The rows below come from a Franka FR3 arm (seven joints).
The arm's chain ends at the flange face. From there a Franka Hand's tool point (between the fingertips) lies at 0.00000 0.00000 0.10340 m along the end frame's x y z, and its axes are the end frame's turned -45 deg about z.
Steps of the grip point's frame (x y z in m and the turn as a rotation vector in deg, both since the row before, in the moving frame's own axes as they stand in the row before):
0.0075, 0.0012, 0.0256, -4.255, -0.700, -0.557
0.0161, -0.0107, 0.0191, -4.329, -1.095, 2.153
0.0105, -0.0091, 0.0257, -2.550, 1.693, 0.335
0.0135, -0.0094, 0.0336, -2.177, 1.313, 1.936
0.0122, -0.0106, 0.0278, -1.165, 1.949, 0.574
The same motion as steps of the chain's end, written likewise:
0.0016, -0.0107, 0.0259, -3.504, 2.514, -0.557
-0.0002, -0.0259, 0.0194, -3.835, 2.287, 2.153
-0.0044, -0.0150, 0.0258, -0.606, 3.000, 0.335
-0.0015, -0.0174, 0.0337, -0.611, 2.468, 1.936
-0.0028, -0.0151, 0.0279, 0.554, 2.202, 0.574

